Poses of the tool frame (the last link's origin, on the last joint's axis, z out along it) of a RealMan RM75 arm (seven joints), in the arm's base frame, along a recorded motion.
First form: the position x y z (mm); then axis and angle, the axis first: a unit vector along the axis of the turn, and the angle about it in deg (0 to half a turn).
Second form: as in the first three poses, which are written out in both.
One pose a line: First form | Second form
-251 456 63 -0.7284 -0.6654 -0.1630 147.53 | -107.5 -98.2 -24.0 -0.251 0.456 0.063
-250 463 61 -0.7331 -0.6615 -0.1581 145.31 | -106.5 -96.1 -23.0 -0.250 0.463 0.061
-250 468 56 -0.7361 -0.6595 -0.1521 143.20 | -105.4 -94.4 -21.8 -0.250 0.468 0.056
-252 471 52 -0.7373 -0.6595 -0.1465 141.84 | -104.6 -93.5 -20.8 -0.252 0.471 0.052
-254 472 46 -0.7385 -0.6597 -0.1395 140.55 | -103.8 -92.7 -19.6 -0.254 0.472 0.046
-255 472 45 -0.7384 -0.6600 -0.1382 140.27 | -103.6 -92.6 -19.4 -0.255 0.472 0.045
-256 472 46 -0.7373 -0.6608 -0.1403 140.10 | -103.3 -92.6 -19.7 -0.256 0.472 0.046
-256 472 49 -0.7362 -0.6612 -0.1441 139.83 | -102.9 -92.5 -20.2 -0.256 0.472 0.049
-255 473 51 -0.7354 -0.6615 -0.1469 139.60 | -102.7 -92.3 -20.5 -0.255 0.473 0.051
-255 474 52 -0.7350 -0.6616 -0.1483 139.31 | -102.4 -92.2 -20.7 -0.255 0.474 0.052
